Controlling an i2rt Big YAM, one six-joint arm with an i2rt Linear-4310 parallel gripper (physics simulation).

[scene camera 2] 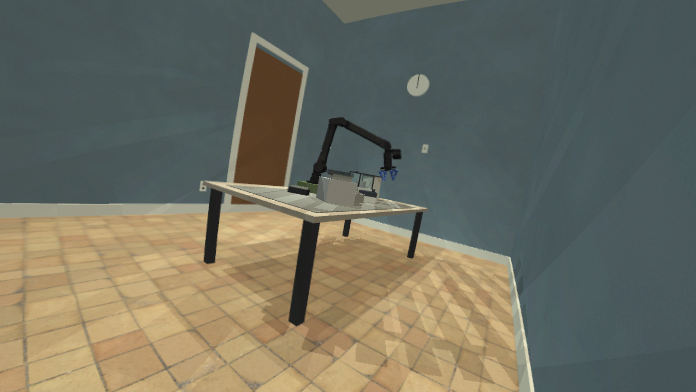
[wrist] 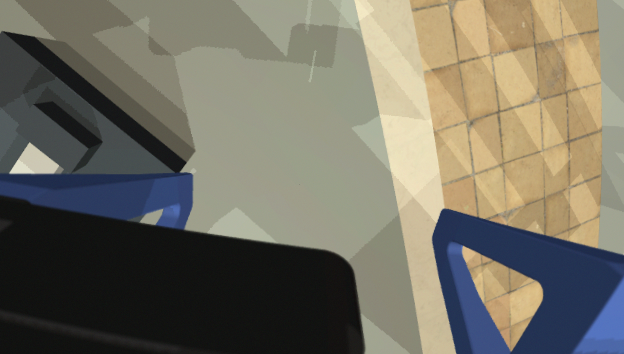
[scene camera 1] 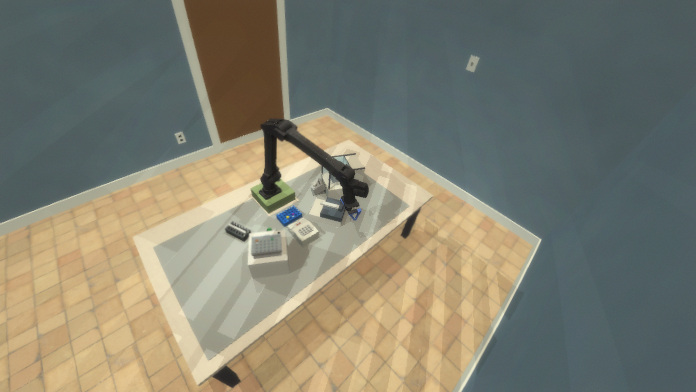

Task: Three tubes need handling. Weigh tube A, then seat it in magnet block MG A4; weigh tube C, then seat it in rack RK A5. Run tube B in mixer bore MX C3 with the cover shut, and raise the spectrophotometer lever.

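Where they show: gripper, between the fingertips: (scene camera 2: 388, 180) (wrist: 317, 207) (scene camera 1: 351, 214); arm's base, origin of its link: (scene camera 2: 314, 183) (scene camera 1: 270, 192).
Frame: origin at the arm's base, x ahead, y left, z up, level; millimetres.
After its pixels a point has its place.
My gripper (scene camera 1: 350, 210) {x 529, y 169, z 121 mm} (scene camera 2: 388, 176) {x 529, y 169, z 121 mm} (wrist: 317, 207) {x 529, y 169, z 121 mm} is open and empty. Its blue fingers point down above the table, beside a dark slate device (scene camera 1: 331, 213) {x 389, y 160, z 14 mm} (wrist: 117, 157) {x 423, y 201, z 14 mm} with a pale bar on top. A blue rack (scene camera 1: 285, 219) {x 227, y -39, z -32 mm} holding small coloured tubes stands near the arm's base. A white block (scene camera 1: 311, 237) {x 424, y -22, z -21 mm} with a grid of bores stands beside it. A grey panel (scene camera 1: 266, 245) {x 401, y -274, z 123 mm} with rows of holes and a few coloured spots tops a white box. A black block (scene camera 1: 237, 231) {x 114, y -298, z -35 mm} lies at the left. Tube letters, slot labels and the lever's position are too small to tell.
A glass-walled, black-framed unit (scene camera 1: 339, 162) (scene camera 2: 367, 182) {x 261, y 374, z 77 mm} stands behind the gripper, partly hidden by the arm. A small grey device (scene camera 1: 318, 187) {x 158, y 262, z -3 mm} stands near it. The green base (scene camera 1: 272, 201) {x 76, y -37, z 0 mm} carries the arm. The table's pale edge (scene camera 1: 312, 295) {x 659, y -217, z -78 mm} (wrist: 410, 185) {x 636, y 78, z -69 mm} runs under the right finger side in the wrist view.
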